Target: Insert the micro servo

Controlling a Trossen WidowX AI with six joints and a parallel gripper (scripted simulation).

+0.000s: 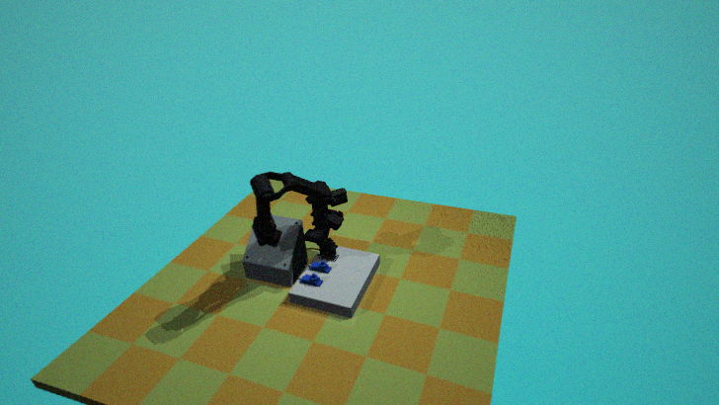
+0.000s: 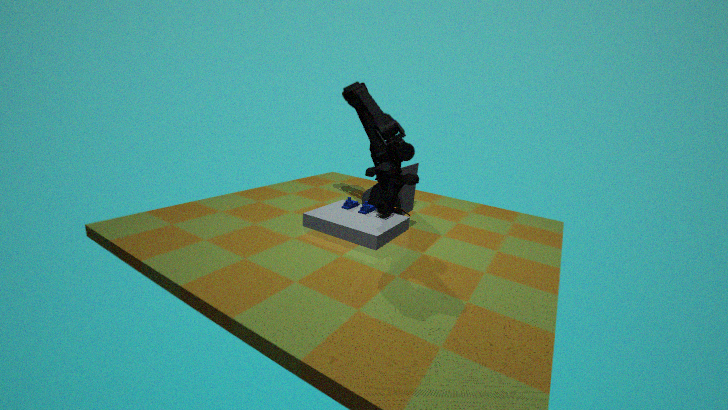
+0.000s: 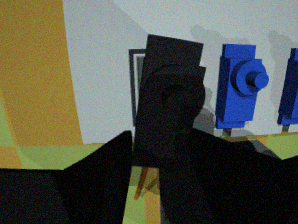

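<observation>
Right now my gripper tip is 130 mm short of the grey deck, 70 mm to the left of it and 80 mm above it.
</observation>
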